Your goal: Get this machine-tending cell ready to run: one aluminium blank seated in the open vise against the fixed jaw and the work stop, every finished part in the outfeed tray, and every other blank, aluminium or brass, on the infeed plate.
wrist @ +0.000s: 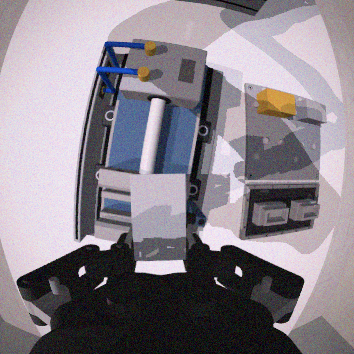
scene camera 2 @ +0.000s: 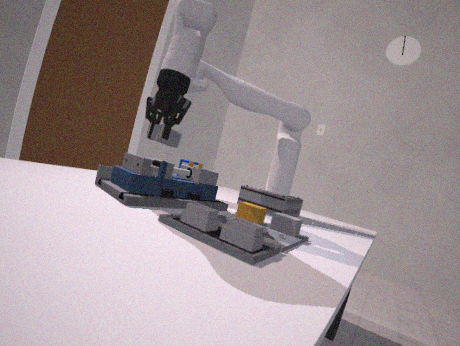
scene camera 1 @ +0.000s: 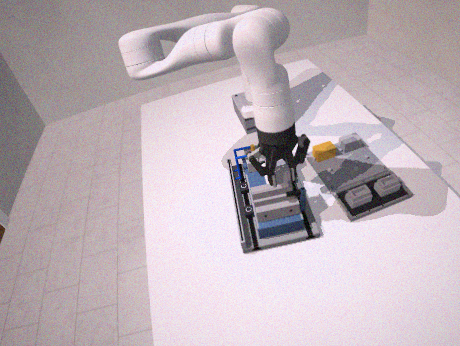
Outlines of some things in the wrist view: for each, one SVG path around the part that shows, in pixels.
My gripper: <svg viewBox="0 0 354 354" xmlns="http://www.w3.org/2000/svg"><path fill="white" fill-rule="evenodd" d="M16 280L18 290L33 323L39 326L47 324L50 326L50 331L42 335L35 342L28 354L302 354L284 332L273 327L273 323L284 323L289 320L301 292L304 279L300 275L268 262L235 245L225 244L220 246L220 251L210 250L209 245L202 243L199 235L191 233L189 227L186 227L185 259L182 259L186 272L167 274L135 272L136 261L134 261L132 227L129 227L128 232L121 233L117 242L110 245L110 249L99 250L99 246L96 244L85 244L19 276ZM107 277L105 284L95 288L103 281L103 277ZM235 266L238 266L241 269L241 276L235 273ZM84 265L85 273L78 276L79 268Z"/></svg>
A brass blank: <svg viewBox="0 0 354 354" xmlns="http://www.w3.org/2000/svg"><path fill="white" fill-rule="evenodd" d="M256 93L256 101L258 102L257 113L282 118L295 115L293 94L265 88Z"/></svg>
